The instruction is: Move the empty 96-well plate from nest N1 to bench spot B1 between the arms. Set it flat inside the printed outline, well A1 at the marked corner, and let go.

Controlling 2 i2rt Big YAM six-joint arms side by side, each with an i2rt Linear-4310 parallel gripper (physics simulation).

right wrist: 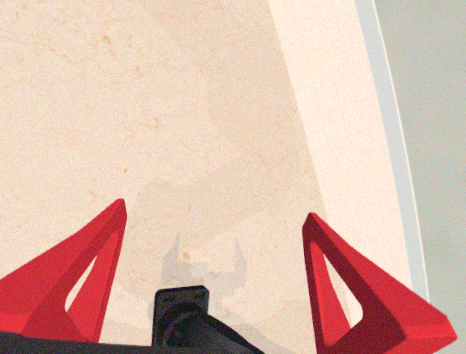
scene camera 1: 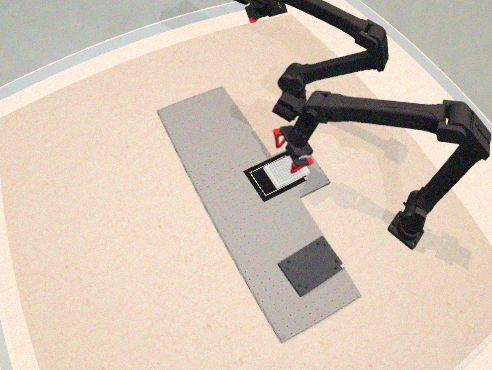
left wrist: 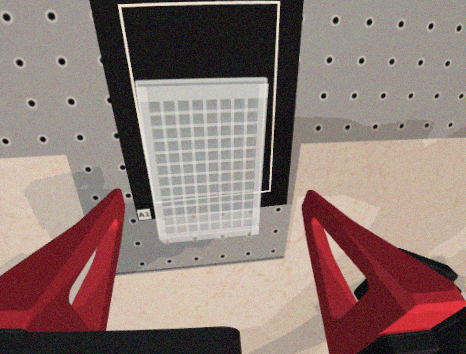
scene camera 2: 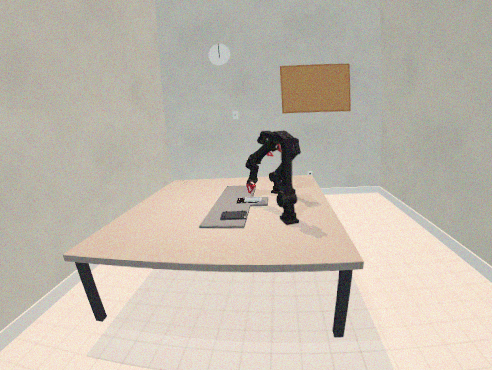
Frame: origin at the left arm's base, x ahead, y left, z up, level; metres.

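Seen in the pictures: left gripper, between the fingertips: [scene camera 1: 285,160] [left wrist: 217,197] [scene camera 2: 250,191]; right gripper, between the fingertips: [right wrist: 218,214] [scene camera 1: 270,13] [scene camera 2: 277,154]; left arm's base, origin of its link: [scene camera 1: 405,231] [scene camera 2: 289,220]; right arm's base, origin of its link: [right wrist: 178,323].
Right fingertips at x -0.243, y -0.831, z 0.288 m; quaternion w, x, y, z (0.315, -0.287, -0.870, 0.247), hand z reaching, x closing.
Note:
Offsets run from my right fingertips to a thing's top centre. "pt": to the spot under its first point. Level surfaces: height alone.
The pale 96-well plate {dx +0.354, dy +0.390, dz -0.259 m} [scene camera 1: 280,173] [scene camera 2: 253,200] [left wrist: 205,150] lies across the printed outline {pt dx +0.455, dy +0.356, dz -0.274 m} [scene camera 1: 258,184] [left wrist: 200,4] on the black B1 patch. It is shifted lengthwise, with its near end past the outline's near line and beside the A1 label {pt dx +0.332, dy +0.453, dz -0.274 m} [left wrist: 144,214]. Which plate corner is well A1 cannot be told. My left gripper [scene camera 1: 285,158] [scene camera 2: 250,188] [left wrist: 217,197] is open above the plate's near end, its fingers apart from the plate's sides. My right gripper [scene camera 2: 275,151] [right wrist: 218,214] is open and empty, high up and away from the plate. The dark nest {dx +0.554, dy +0.651, dz -0.254 m} [scene camera 1: 310,265] [scene camera 2: 233,215] holds no plate.
The grey perforated board {dz -0.276 m} [scene camera 1: 215,200] [scene camera 2: 212,220] carries the patch and the nest. The right arm's forearm [scene camera 1: 340,68] is close behind the left arm. The right wrist view shows tabletop {dz -0.289 m} [right wrist: 100,125], an arm base [right wrist: 182,310] and the table's edge.

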